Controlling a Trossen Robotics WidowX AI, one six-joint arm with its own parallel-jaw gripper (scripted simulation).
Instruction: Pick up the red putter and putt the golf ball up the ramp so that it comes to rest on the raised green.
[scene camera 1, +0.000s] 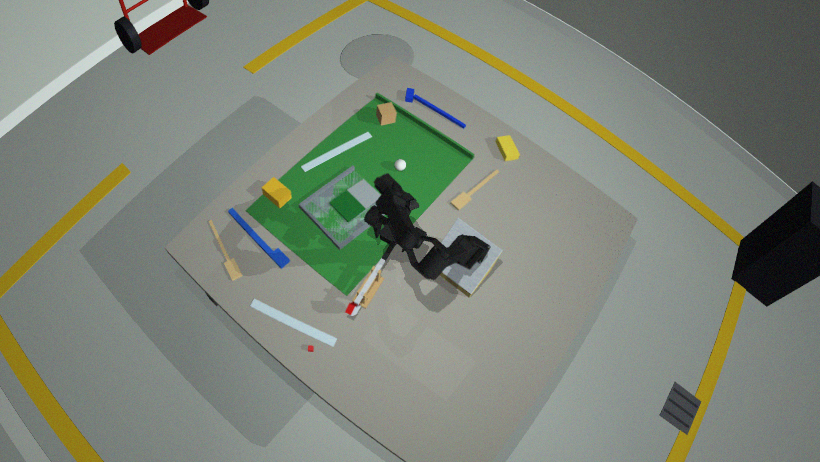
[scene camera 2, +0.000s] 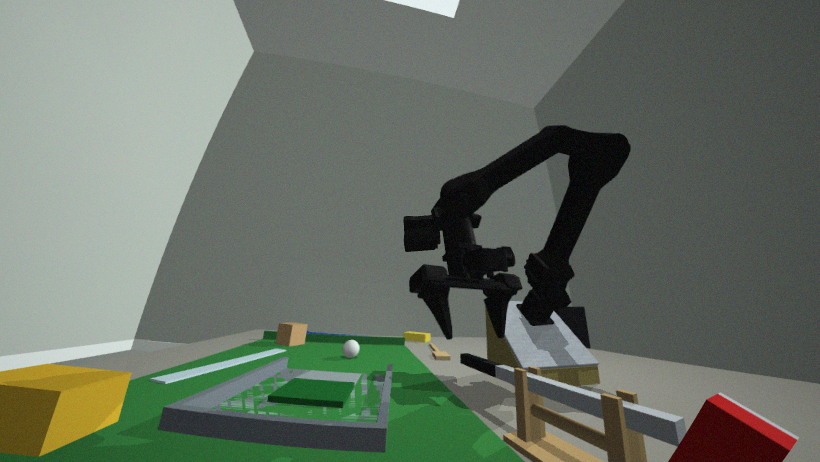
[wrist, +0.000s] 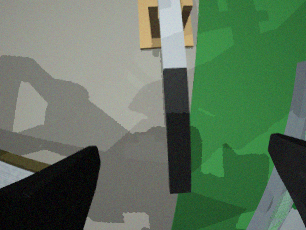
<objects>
my gripper: scene camera 1 389, 244; scene camera 2; wrist
same spot on my gripper: (wrist: 66, 188) = (scene camera 2: 499, 314)
</objects>
